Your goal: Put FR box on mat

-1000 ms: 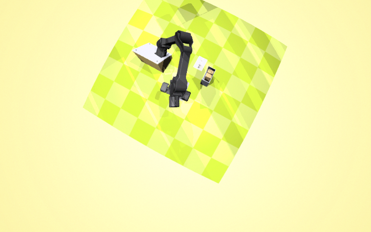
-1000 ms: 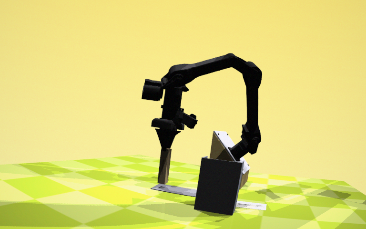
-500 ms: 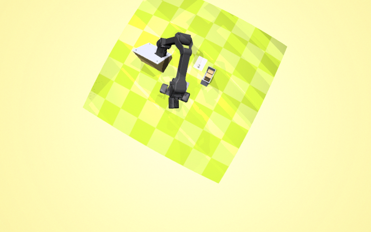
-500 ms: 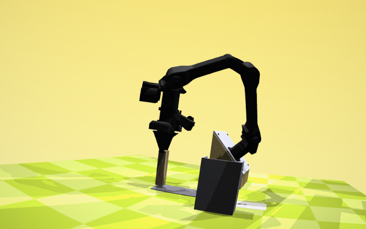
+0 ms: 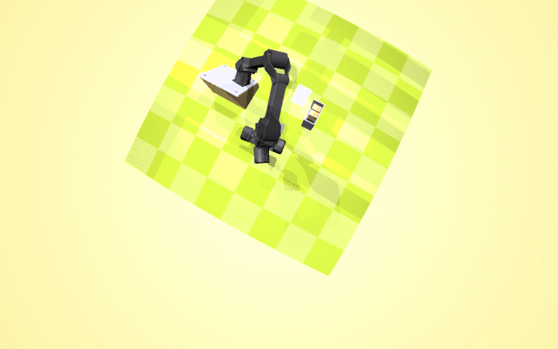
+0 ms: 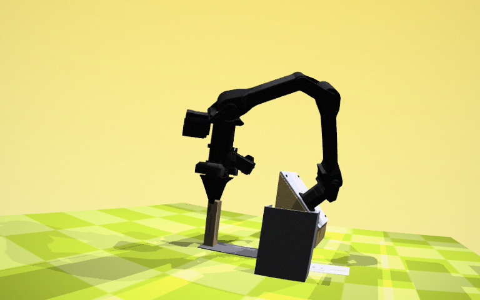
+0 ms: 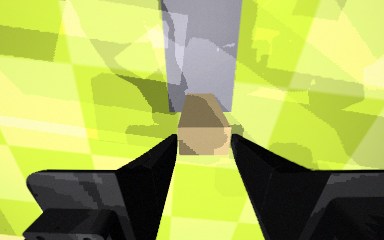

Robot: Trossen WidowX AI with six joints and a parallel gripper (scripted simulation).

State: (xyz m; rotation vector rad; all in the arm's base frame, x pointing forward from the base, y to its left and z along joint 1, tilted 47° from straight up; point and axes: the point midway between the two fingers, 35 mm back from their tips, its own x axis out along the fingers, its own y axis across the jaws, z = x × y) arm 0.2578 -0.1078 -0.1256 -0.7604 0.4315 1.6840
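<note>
The grey mat lies 11 cm below my gripper tip, 6 cm to the left of it and 1 cm behind it. Round my gripper tip: thin white slab (32 cm to the left, 11 cm below, 1 cm behind).
</note>
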